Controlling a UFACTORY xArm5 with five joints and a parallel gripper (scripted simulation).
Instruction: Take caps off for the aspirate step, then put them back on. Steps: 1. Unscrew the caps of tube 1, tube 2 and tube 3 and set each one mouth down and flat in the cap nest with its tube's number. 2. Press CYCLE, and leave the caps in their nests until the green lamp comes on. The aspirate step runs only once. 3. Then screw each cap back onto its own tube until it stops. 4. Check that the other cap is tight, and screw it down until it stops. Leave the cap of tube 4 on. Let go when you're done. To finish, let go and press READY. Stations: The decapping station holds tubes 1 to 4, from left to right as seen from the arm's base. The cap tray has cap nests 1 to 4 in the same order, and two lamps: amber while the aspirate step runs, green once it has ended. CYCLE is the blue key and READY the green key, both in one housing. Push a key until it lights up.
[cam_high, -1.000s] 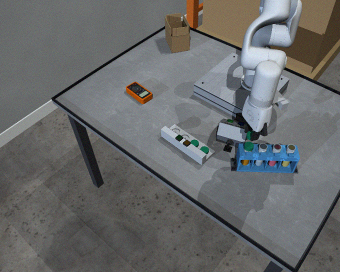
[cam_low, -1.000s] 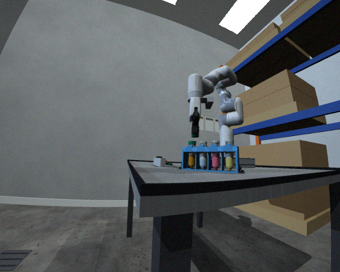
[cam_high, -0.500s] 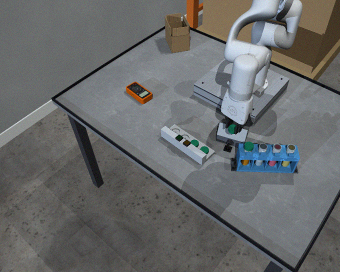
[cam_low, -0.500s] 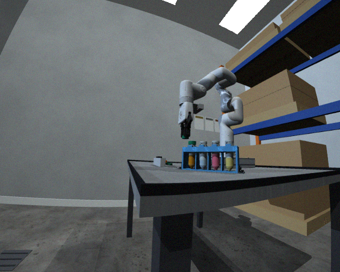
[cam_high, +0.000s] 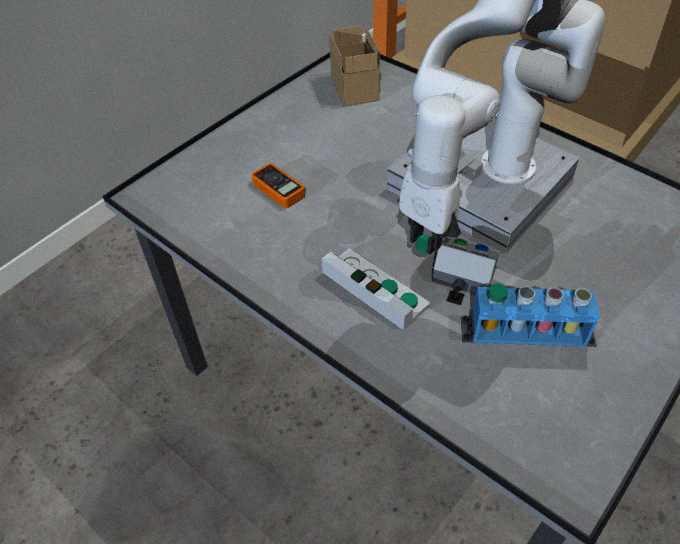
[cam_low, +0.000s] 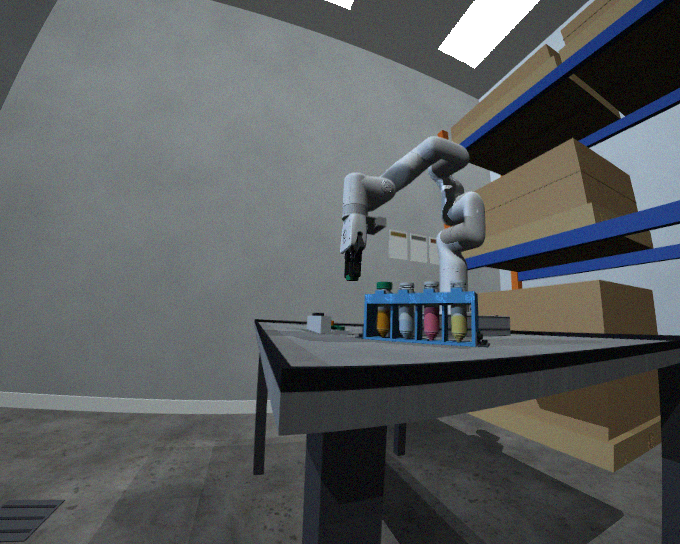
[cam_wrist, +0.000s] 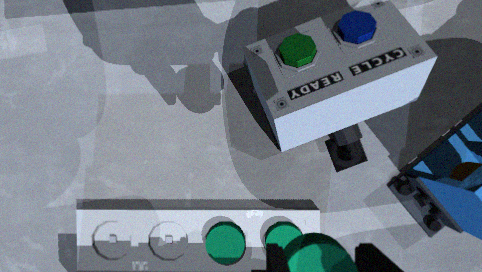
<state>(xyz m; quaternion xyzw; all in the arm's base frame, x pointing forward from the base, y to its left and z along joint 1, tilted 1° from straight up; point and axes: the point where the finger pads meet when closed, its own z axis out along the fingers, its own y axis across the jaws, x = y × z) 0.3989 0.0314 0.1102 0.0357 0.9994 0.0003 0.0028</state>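
Right now my hand is 14 cm past the blue key, 11 cm above it and 5 cm to the right of it. From my hand the other things lie so: green key: 12 cm behind, 11 cm below, 1 cm to the left; key housing: 12 cm below, 11 cm behind, 3 cm to the left; threaded neck: 20 cm to the left, 6 cm below, 4 cm behind.
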